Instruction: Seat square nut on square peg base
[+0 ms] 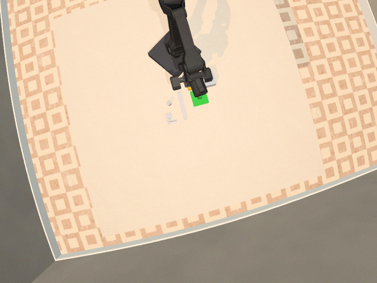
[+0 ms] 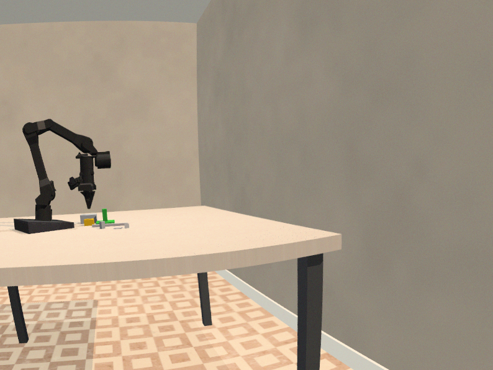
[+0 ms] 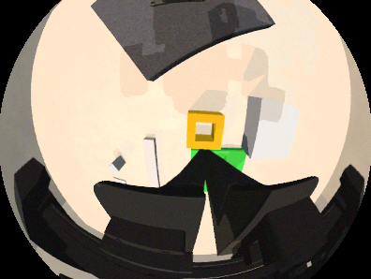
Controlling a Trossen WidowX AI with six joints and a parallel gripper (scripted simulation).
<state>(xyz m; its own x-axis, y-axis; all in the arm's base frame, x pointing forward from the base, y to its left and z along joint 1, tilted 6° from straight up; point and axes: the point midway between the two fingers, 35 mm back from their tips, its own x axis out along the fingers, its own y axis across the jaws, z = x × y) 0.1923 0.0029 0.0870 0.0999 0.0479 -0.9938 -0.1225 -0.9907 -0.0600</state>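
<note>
The grey block lies 100 mm to the left of my hand and 80 mm below it. Round my hand: long strip 100 mm below, 80 mm to the right, 80 mm ahead.
</note>
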